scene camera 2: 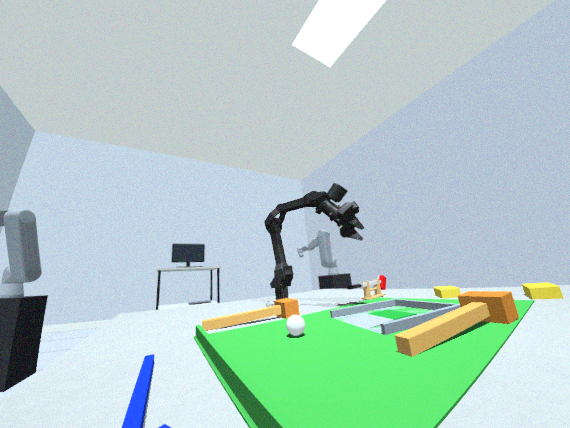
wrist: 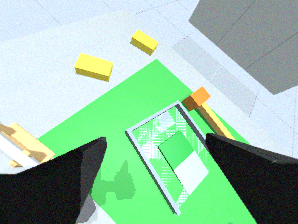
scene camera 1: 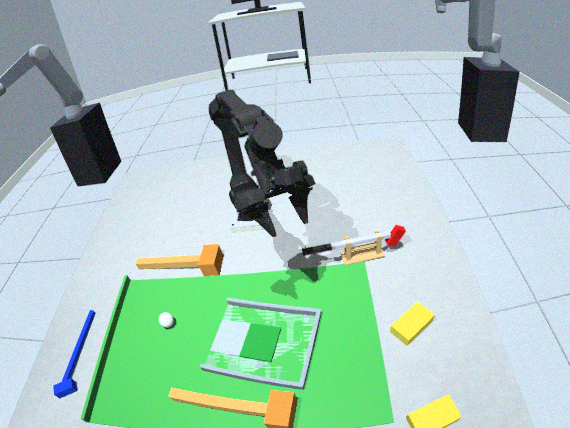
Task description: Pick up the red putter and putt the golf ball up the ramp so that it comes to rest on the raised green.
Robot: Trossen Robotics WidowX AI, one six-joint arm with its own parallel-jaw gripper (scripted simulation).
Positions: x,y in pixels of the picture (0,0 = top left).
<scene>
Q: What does my gripper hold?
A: Nothing.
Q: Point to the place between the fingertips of my gripper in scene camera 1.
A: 291,230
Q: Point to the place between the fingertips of my gripper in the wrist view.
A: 156,139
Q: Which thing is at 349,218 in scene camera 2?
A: My gripper.
</scene>
